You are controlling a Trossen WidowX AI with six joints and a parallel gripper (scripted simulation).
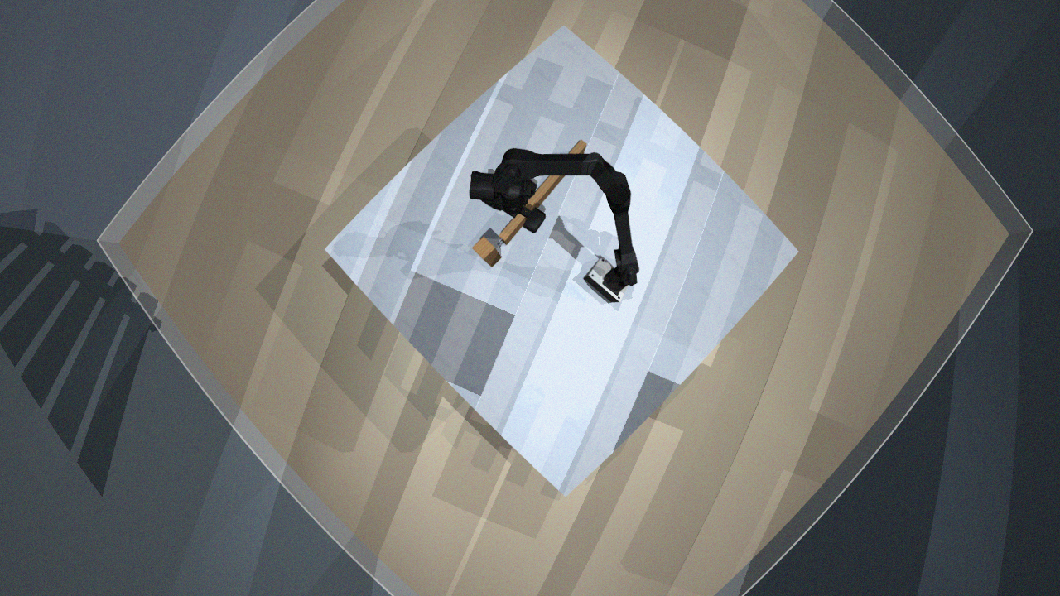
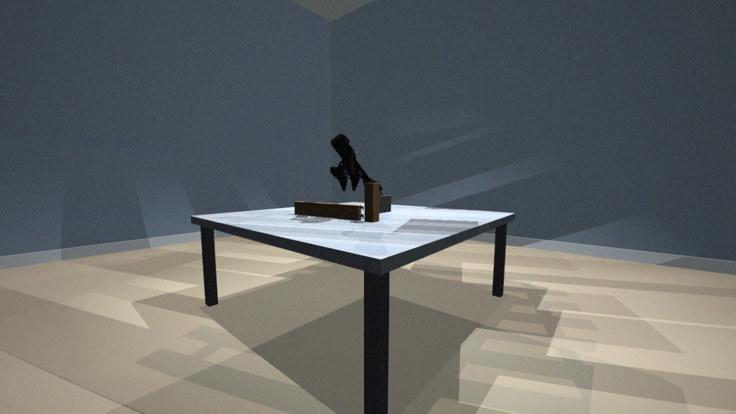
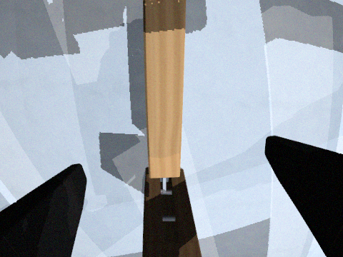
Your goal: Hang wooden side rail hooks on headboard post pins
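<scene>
The headboard post lies 130 mm to the left of my gripper tip and 50 mm below it.
</scene>
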